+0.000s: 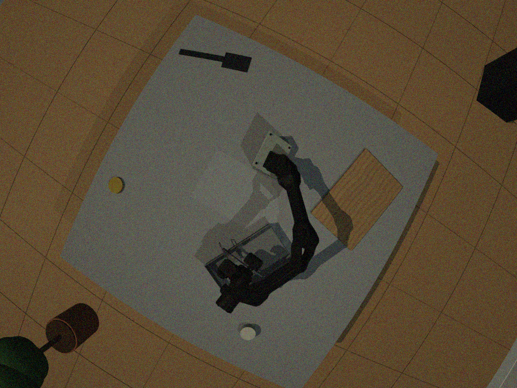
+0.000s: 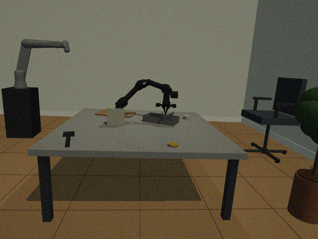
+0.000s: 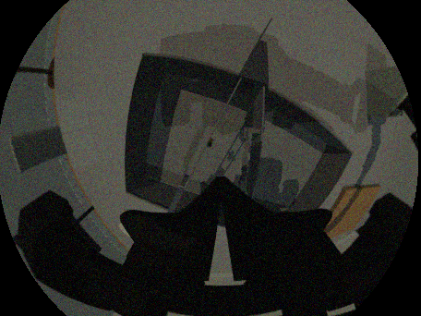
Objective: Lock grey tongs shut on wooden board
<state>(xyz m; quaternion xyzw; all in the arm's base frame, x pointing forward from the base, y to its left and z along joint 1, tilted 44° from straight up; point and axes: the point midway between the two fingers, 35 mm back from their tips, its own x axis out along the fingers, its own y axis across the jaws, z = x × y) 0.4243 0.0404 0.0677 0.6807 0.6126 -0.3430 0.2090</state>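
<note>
The roasting tin is 40 mm below my gripper tip, 40 mm behind it and 10 mm to the left of it. The rest, counted from my gripper tip: wooden board (450 mm behind, 320 mm to the left, 60 mm below); yellow disc (640 mm to the right, 70 mm behind, 60 mm below); white disc (250 mm ahead, 140 mm to the left, 50 mm below).
</note>
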